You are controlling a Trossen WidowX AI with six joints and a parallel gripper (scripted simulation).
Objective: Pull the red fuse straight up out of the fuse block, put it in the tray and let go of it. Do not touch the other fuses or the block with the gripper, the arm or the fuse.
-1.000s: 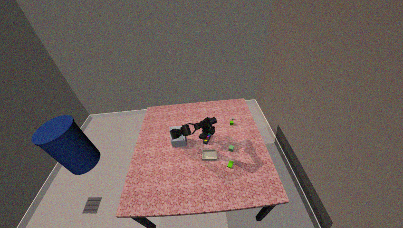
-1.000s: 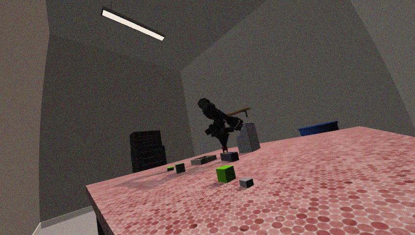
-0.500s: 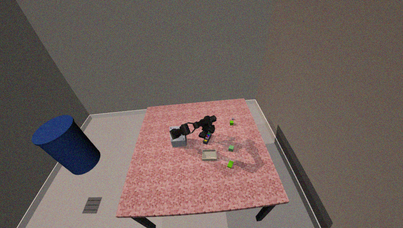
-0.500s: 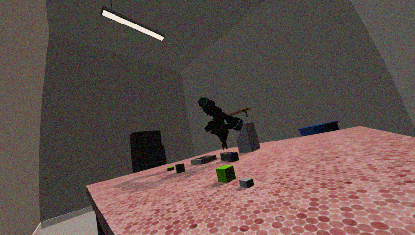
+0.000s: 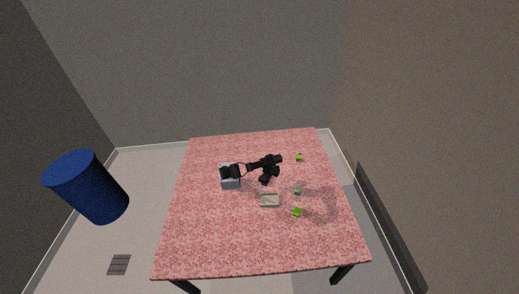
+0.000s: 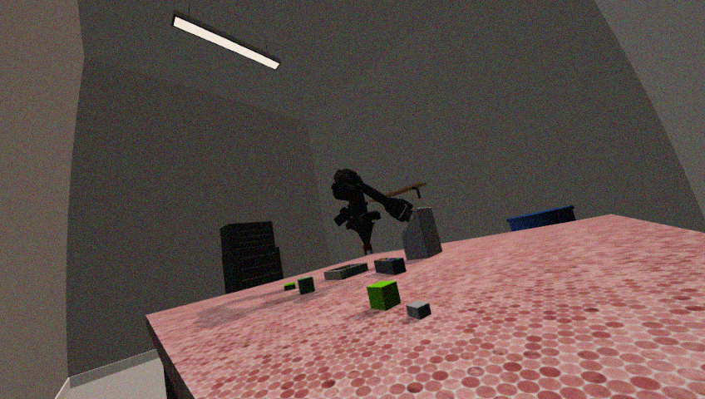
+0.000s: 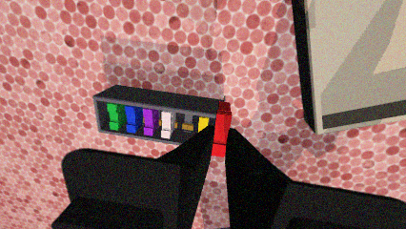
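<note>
Now: the tray 13 cm to the right of my gripper tip and 9 cm below it. Round my gripper tip: yellow fuse 7 cm below, 3 cm to the left, 2 cm behind; then white fuse 7 cm below, 6 cm to the left, 1 cm behind; then red fuse 1 cm below.
</note>
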